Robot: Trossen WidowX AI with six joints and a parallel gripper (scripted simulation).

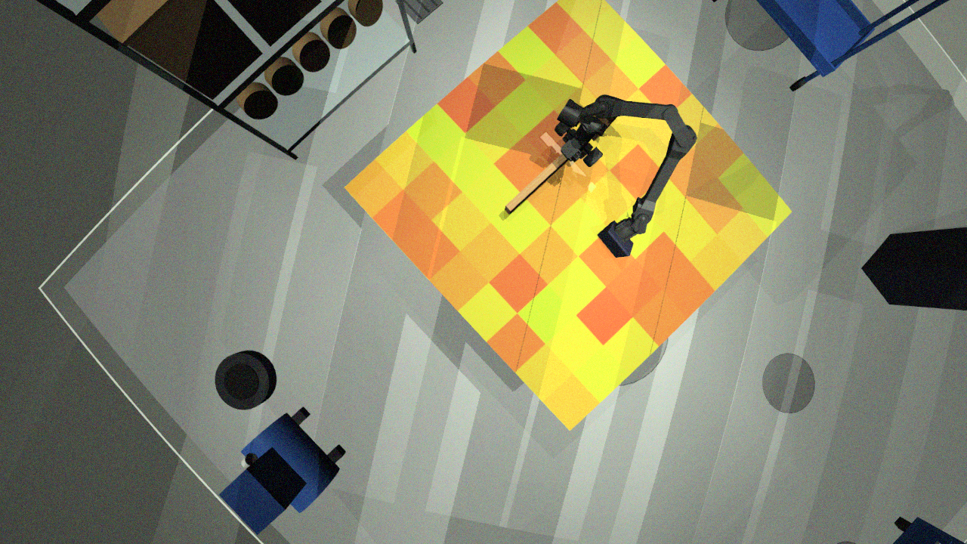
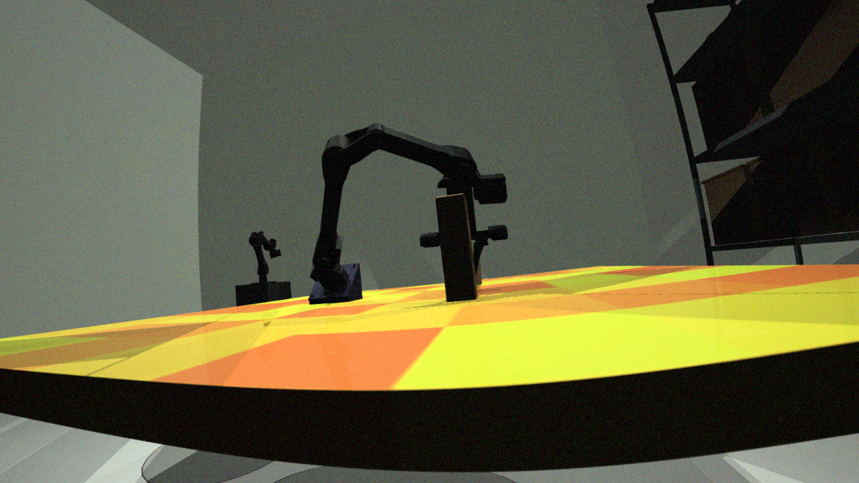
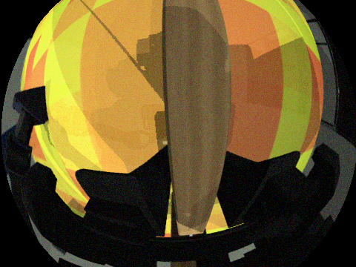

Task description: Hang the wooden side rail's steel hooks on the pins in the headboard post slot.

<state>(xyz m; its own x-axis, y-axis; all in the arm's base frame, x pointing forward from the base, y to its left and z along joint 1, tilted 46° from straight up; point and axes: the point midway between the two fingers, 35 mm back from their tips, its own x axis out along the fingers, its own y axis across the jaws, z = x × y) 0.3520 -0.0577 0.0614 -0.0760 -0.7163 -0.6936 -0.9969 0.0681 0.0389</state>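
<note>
My gripper tip is 140 mm to the left of the headboard post and 40 mm below it.
</note>
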